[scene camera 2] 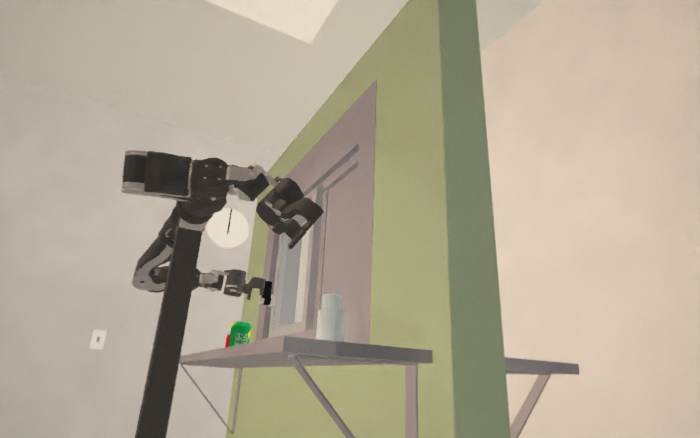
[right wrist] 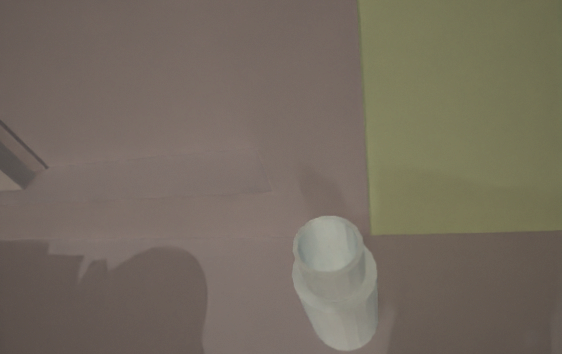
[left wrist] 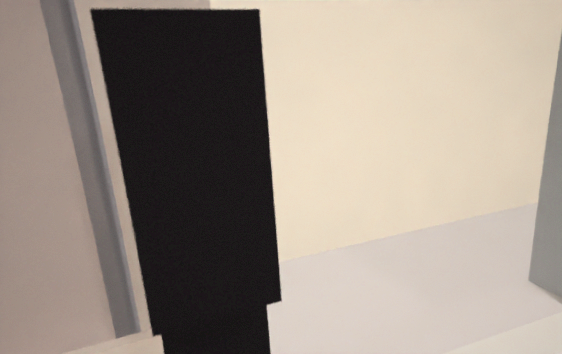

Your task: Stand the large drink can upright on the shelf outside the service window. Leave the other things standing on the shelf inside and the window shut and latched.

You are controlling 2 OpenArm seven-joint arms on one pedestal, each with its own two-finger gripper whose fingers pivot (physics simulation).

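A green can (scene camera 2: 240,334) stands upright on the inside shelf (scene camera 2: 361,352); part of a red thing (scene camera 2: 227,341) shows behind it. Which is the large drink can, I cannot tell. A pale cup stack (scene camera 2: 330,319) (right wrist: 345,305) stands farther right on that shelf. The outside shelf (scene camera 2: 542,366) shows partly beyond the green wall. My left gripper (scene camera 2: 267,293) is open and empty at the window, above the cans; its black finger (left wrist: 200,175) fills much of the left wrist view. My right gripper (scene camera 2: 306,228) is open and empty, high above the cup stack. No latch is discernible.
The window's frame (scene camera 2: 312,289) stands close behind the grippers. A blue-grey upright strip (left wrist: 90,165) runs left of the black finger, and a pale wall (left wrist: 400,125) shows at its right. The green wall (scene camera 2: 412,232) (right wrist: 460,110) separates the two shelves.
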